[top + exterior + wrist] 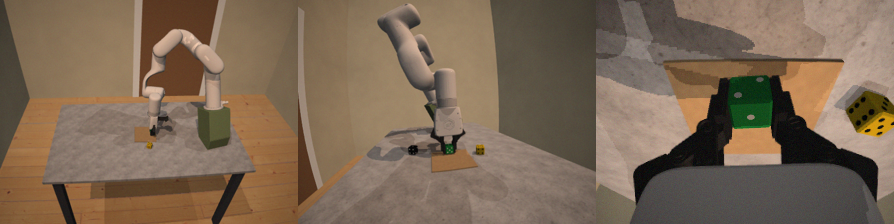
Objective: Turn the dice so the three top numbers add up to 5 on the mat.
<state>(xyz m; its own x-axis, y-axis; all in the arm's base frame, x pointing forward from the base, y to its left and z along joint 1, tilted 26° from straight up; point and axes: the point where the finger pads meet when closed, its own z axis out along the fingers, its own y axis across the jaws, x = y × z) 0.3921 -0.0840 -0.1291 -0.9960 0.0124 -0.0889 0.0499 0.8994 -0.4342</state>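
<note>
Right now the green die is 10 mm below my hand. Round my hand: tan mat 50 mm ahead, 30 mm below; yellow die 40 mm ahead, 110 mm to the left, 20 mm below; black die 50 mm behind, 140 mm to the right, 20 mm below.
</note>
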